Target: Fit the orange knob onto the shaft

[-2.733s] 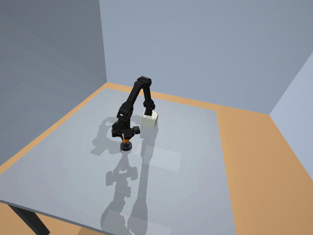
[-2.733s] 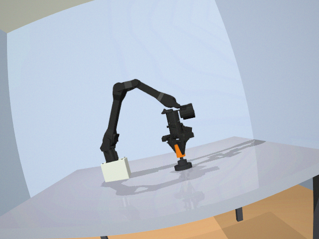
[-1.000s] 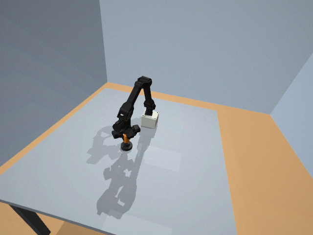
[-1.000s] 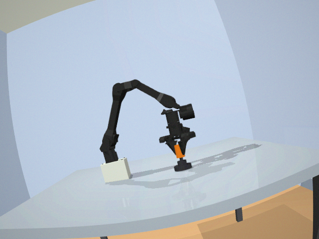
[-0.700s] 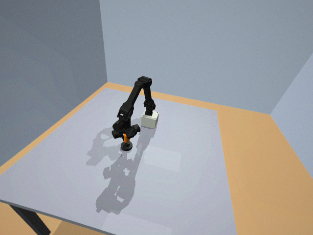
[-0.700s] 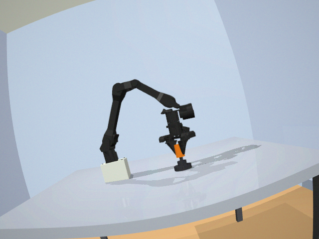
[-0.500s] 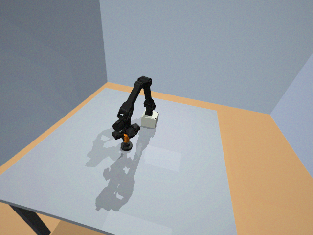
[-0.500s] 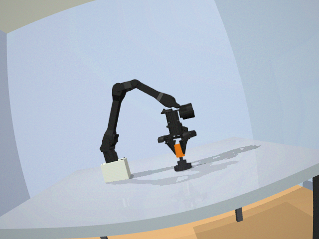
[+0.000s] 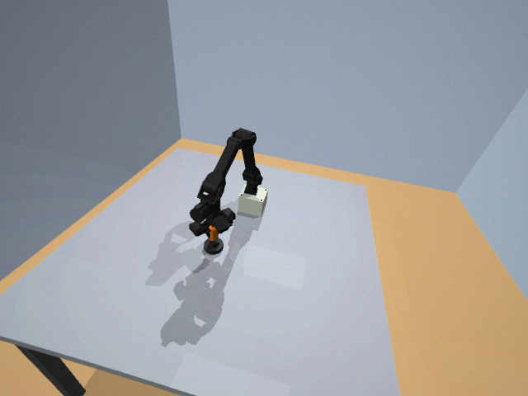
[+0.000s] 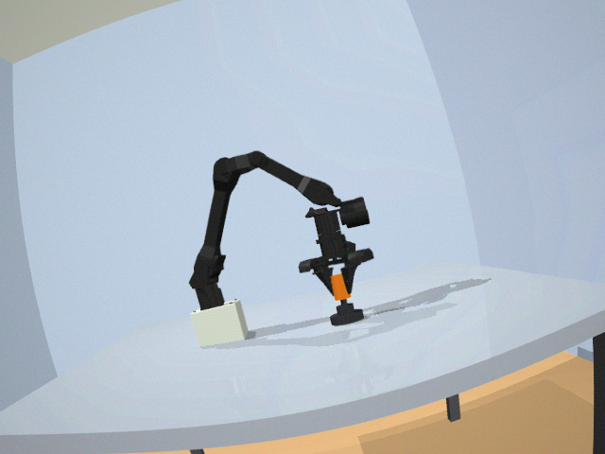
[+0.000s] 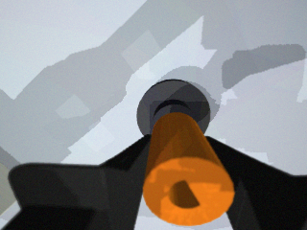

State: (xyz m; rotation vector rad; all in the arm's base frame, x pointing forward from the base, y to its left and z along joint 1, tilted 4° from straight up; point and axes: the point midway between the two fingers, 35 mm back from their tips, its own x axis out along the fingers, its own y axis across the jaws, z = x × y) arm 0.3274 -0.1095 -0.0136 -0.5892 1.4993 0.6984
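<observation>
My gripper tip is 2 cm below the orange knob. Also, from my gripper tip: dark round pedestal 4 cm below.
</observation>
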